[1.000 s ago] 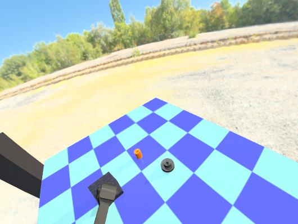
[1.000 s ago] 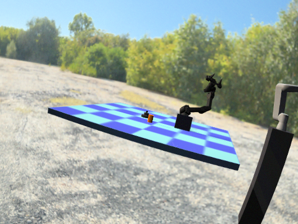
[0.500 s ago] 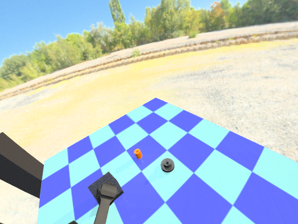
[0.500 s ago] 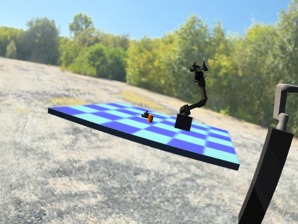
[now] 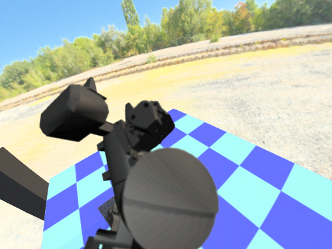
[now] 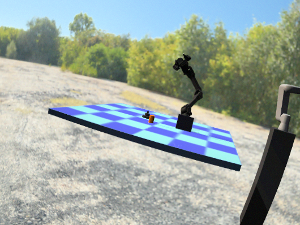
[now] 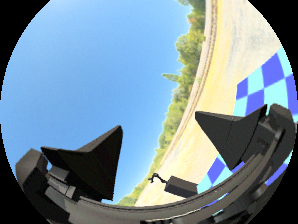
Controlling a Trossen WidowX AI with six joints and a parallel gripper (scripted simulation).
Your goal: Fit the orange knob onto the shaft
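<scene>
Now: gripper tip 4 cm short of the orange knob, 24 cm to the right of it and 57 cm above it. Round my gripper tip: pedestal 15 cm ahead, 7 cm to the left, 57 cm below.
</scene>
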